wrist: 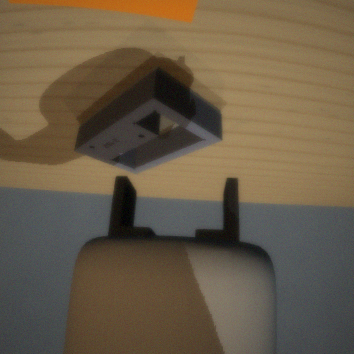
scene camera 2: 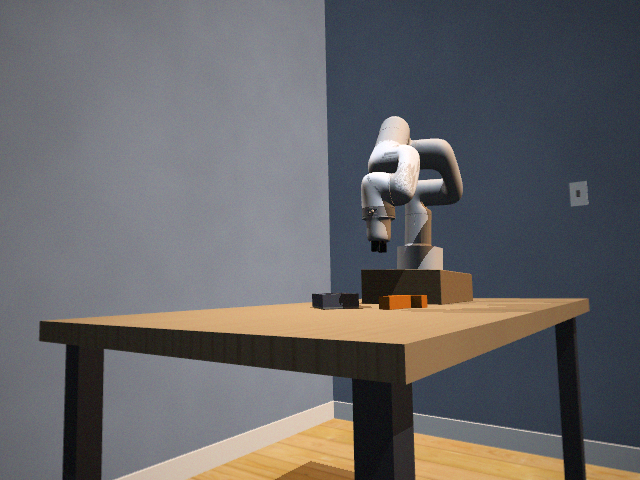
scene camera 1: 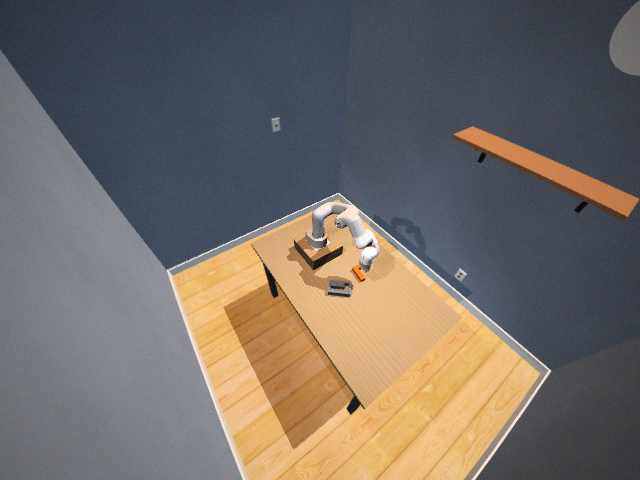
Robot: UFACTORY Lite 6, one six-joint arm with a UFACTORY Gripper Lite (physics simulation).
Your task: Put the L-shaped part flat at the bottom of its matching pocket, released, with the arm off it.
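Places are measured from the arm's base along level axes (x ahead, y left, z up), in millimetres.
Pixels of known places: hand, tool point: point(wrist: 175, 208) point(scene camera 2: 379, 247) point(scene camera 1: 363, 269); arm's base, link origin: point(scene camera 2: 417, 271) point(scene camera 1: 318, 242).
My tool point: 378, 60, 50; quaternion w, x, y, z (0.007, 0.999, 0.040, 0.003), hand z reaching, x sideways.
Observation:
Ahead of a thing's pixels: the offset from my tool point to its top centre, as dx, dy, dz. Level surfaces: height alone.
The orange L-shaped part {-45, +37, -113} point(scene camera 1: 357, 272) point(scene camera 2: 397, 302) point(wrist: 150, 8) lies on the table. Its edge shows at the top of the wrist view, and the gripper end partly covers it in scene camera 1. The grey block with the recessed pocket {-41, -152, -106} point(scene camera 1: 339, 295) point(scene camera 2: 325, 301) point(wrist: 112, 140) sits on the table, apart from the part. Its pocket is open at the top and holds no orange part. My gripper point(scene camera 1: 364, 271) point(scene camera 2: 378, 251) point(wrist: 177, 178) is open, with nothing between its fingers. It hangs well above the table, over the region near the part, touching neither object.
The arm stands on a brown box point(scene camera 1: 312, 258) point(scene camera 2: 400, 287) on the wooden table {dz -143} point(scene camera 1: 392, 335) point(scene camera 2: 232, 322). An orange-brown shelf point(scene camera 1: 542, 167) is fixed to the wall, far from the arm. The arm's shadow falls beside the grey block.

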